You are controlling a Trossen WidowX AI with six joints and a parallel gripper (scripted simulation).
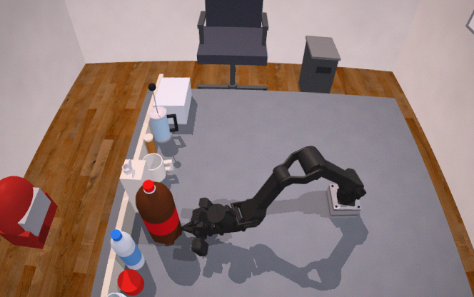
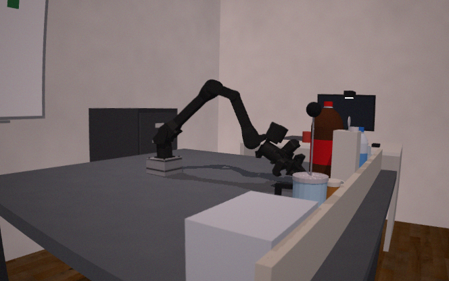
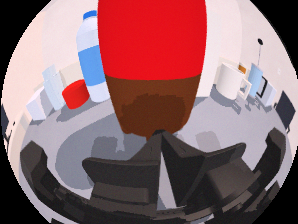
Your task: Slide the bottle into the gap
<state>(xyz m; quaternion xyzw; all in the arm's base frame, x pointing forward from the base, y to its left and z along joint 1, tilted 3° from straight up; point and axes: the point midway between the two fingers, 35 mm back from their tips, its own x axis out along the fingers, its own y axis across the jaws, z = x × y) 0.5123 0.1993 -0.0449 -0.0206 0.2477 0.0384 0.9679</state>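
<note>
My hand is 10 cm below the brown cola bottle, 8 cm short of it and 1 cm to the right of it. From my hand the other things lie so: red cup (22 cm to the left, 14 cm ahead, 3 cm below); low beige rail (24 cm ahead, 8 cm to the right); water bottle (16 cm ahead, 14 cm to the left, 5 cm above).
</note>
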